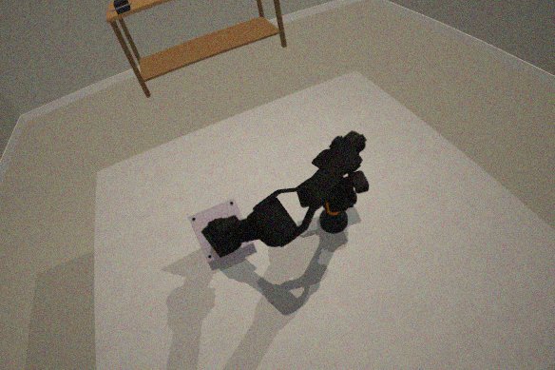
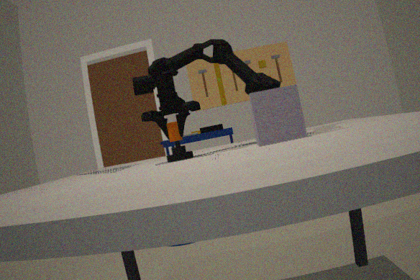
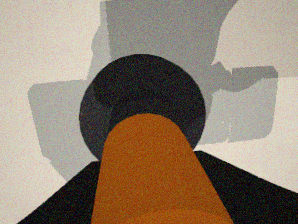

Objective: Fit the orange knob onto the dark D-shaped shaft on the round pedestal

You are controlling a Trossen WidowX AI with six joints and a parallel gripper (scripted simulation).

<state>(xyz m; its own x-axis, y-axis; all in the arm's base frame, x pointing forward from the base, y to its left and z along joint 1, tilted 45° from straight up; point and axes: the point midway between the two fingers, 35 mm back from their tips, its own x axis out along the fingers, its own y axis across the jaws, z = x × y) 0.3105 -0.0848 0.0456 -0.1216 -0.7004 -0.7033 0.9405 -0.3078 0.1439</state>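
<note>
Right now the round pedestal is 40 mm below my gripper tip. The rest, counted from my gripper tip: orange knob 20 mm above.
</note>
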